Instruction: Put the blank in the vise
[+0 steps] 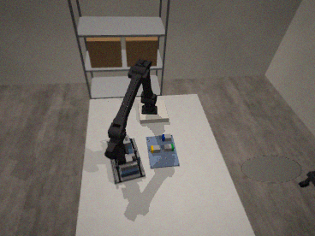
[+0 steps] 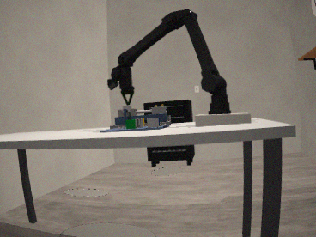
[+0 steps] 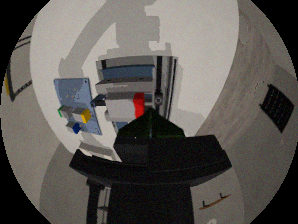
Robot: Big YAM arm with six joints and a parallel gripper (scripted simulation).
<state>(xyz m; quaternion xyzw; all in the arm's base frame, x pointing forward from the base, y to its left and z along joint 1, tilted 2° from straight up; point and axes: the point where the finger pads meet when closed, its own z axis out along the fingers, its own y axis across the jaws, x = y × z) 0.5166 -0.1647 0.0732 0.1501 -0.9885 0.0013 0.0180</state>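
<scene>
My gripper is now 40 mm to the right of the red-ended blank, 30 mm above it and 10 mm past it. The rest, counted from my hand: yellow-ended blank: 220 mm to the left, 160 mm behind, 100 mm below; then green-ended blank: 300 mm to the left, 170 mm behind, 100 mm below; then blue plate: 260 mm to the left, 160 mm behind, 130 mm below.
</scene>
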